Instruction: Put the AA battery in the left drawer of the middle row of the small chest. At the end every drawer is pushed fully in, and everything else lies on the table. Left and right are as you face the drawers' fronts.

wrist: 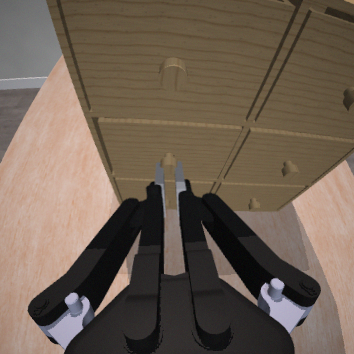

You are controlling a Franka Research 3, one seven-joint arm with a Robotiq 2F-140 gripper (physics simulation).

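The small wooden chest [67, 50] stands in front of me, seen from above and in front. Its left drawer of the middle row [132, 146] has a small round knob [168, 159]; its front looks level with the fronts around it. My gripper [168, 172] is shut on this knob, with one fingertip on each side of it. The fingers hide part of the drawer front below the knob and part of the lower left drawer [132, 187]. The AA battery does not show in this view.
The upper left drawer [120, 50] with its knob [172, 74] is above the fingers. The middle right knob [289, 169] and lower right knob [254, 203] are to the right. The wooden table [45, 175] extends around the chest. A grey wall [25, 40] is at the upper left.
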